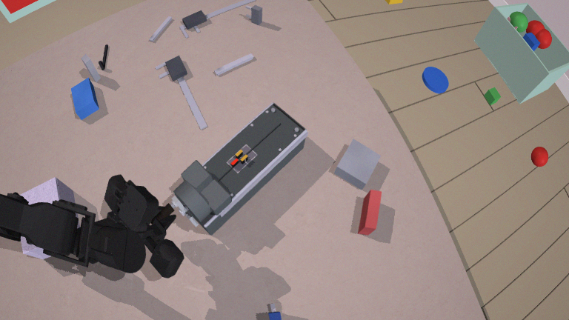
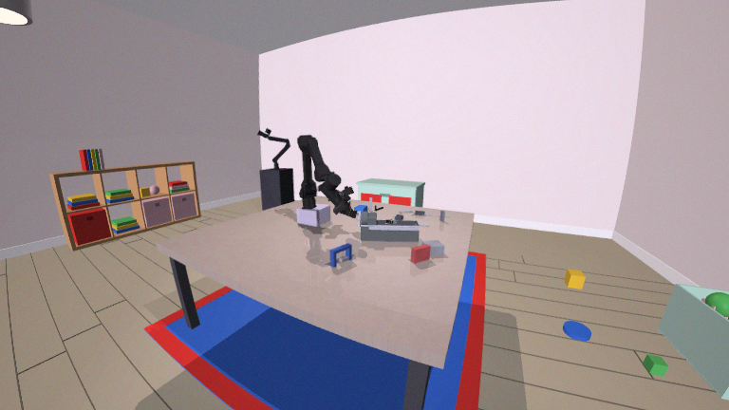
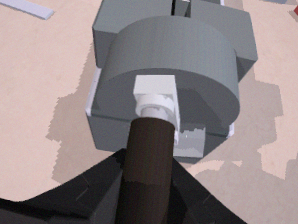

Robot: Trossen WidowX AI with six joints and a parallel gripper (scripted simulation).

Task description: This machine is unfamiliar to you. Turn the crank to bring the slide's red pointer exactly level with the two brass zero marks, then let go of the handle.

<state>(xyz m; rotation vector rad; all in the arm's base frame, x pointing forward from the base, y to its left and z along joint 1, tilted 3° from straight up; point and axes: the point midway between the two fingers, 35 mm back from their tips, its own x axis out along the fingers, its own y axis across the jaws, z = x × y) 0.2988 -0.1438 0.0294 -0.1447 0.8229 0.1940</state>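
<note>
Right now the dark brown crank handle is 2 cm behind my gripper tip and 2 cm above it. Round my gripper tip: red pointer (15 cm ahead, 3 cm to the left, 1 cm below); then red block (32 cm ahead, 17 cm to the right, 7 cm below); then grey block (36 cm ahead, 8 cm to the right, 8 cm below).
</note>
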